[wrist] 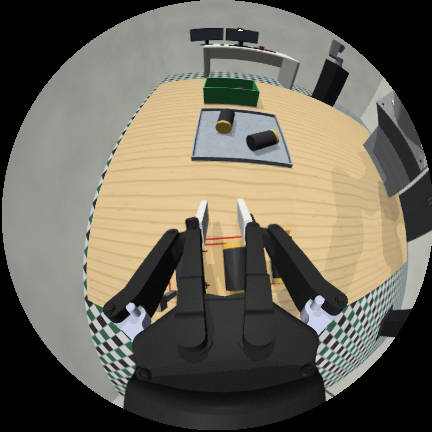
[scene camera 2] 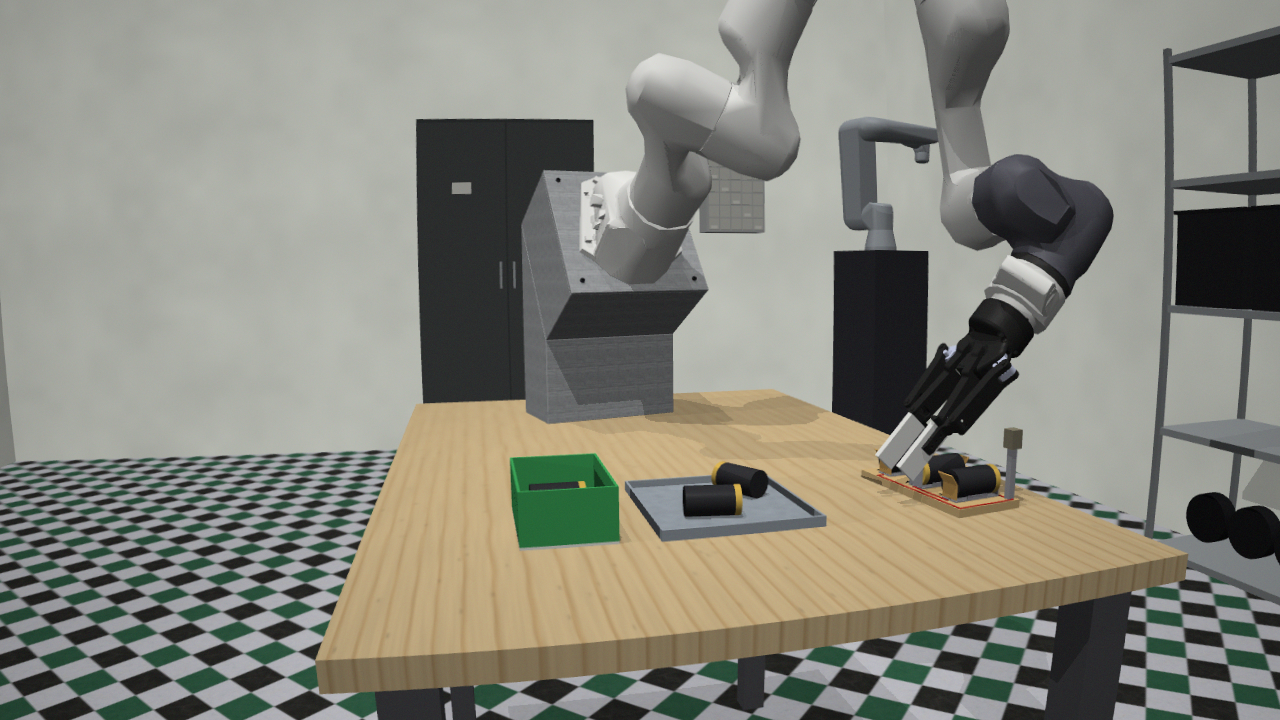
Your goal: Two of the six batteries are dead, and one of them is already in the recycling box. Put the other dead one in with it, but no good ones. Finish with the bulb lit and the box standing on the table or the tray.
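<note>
A green box (scene camera 2: 565,517) (wrist: 230,95) stands upright on the table with a black battery (scene camera 2: 556,486) inside. Beside it, a grey tray (scene camera 2: 742,530) (wrist: 240,161) holds one battery (scene camera 2: 711,500) (wrist: 226,120) and another battery (scene camera 2: 742,480) (wrist: 262,140), both lying down. A thin wooden holder (scene camera 2: 989,507) with red lines carries a front battery (scene camera 2: 975,480) and one behind it (scene camera 2: 944,467). The bulb (scene camera 2: 1012,437) on its post shows no glow. My gripper (scene camera 2: 897,467) (wrist: 222,208) is partly open and empty, low at the holder's far end. The fingers hide part of the holder.
The wooden table (scene camera 2: 572,608) (wrist: 150,175) carries everything. The robot's grey pedestal (scene camera 2: 608,376) stands at its back edge. The bulb's post (scene camera 2: 1010,474) rises from the holder near the gripper. A metal shelf rack (scene camera 2: 1166,179) stands at the right, off the table.
</note>
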